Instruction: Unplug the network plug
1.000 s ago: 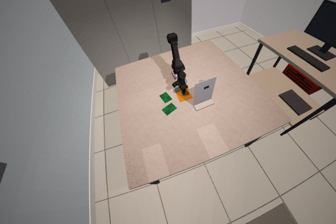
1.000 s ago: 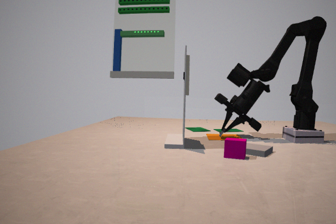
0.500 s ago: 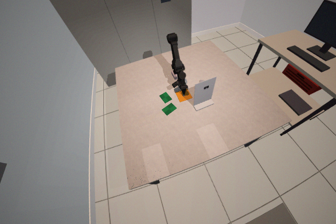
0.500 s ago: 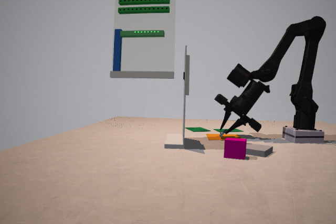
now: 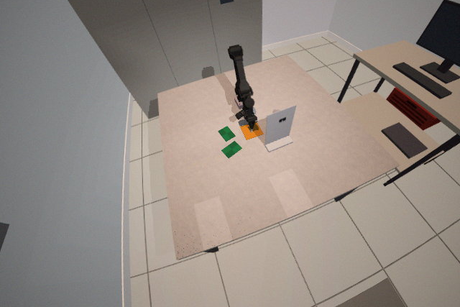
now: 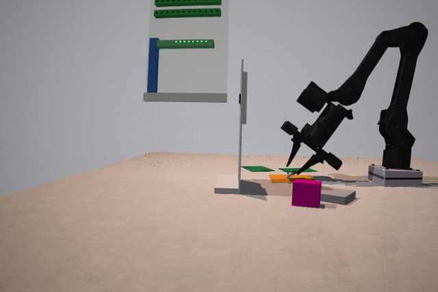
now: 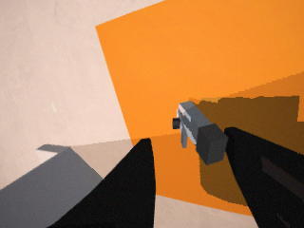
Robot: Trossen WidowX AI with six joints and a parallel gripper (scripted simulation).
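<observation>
Right now the grey network plug is 10 mm below my gripper tip. Also, from my gripper tip: upright panel 130 mm ahead, 140 mm to the left, 100 mm above; orange marked square 20 mm below; flat grey block 60 mm behind, 210 mm to the left, 20 mm below.
</observation>
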